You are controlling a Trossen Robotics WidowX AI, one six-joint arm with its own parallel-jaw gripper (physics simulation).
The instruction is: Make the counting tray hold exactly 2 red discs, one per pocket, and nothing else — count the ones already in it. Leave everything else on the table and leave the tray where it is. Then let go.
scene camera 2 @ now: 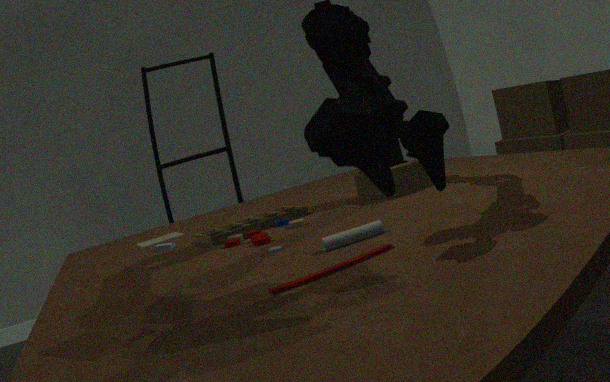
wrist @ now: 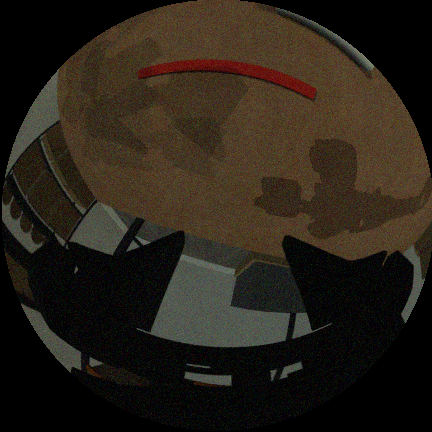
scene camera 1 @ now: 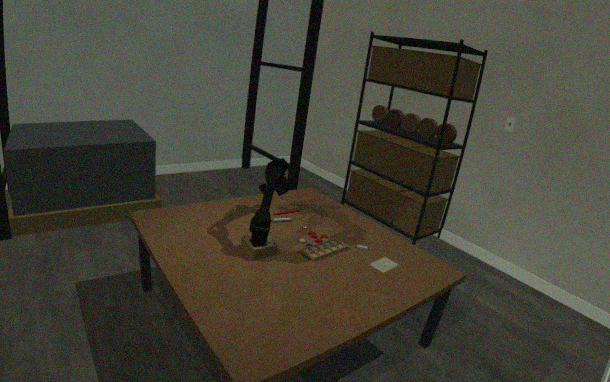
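The counting tray (scene camera 1: 330,253) (scene camera 2: 217,237), light wood with two rows of pockets, lies on the table. Several red discs (scene camera 1: 318,240) (scene camera 2: 260,238) lie loose beside it, some close together. A blue disc (scene camera 1: 309,245) (scene camera 2: 282,221) and a cream disc (scene camera 1: 302,240) (scene camera 2: 296,220) are near its edge. The image is dark and grainy, and I cannot tell what the pockets hold. My gripper (scene camera 2: 415,191) (wrist: 234,238) is wide open and empty, above the table and apart from the tray and discs.
A red stick (scene camera 1: 286,212) (scene camera 2: 332,269) (wrist: 227,66) and a white cylinder (scene camera 1: 282,220) (scene camera 2: 352,235) (wrist: 332,37) lie near the gripper's side of the table. A pale card (scene camera 1: 384,264) (scene camera 2: 161,239) and small white block (scene camera 1: 362,246) (scene camera 2: 164,246) lie past the tray.
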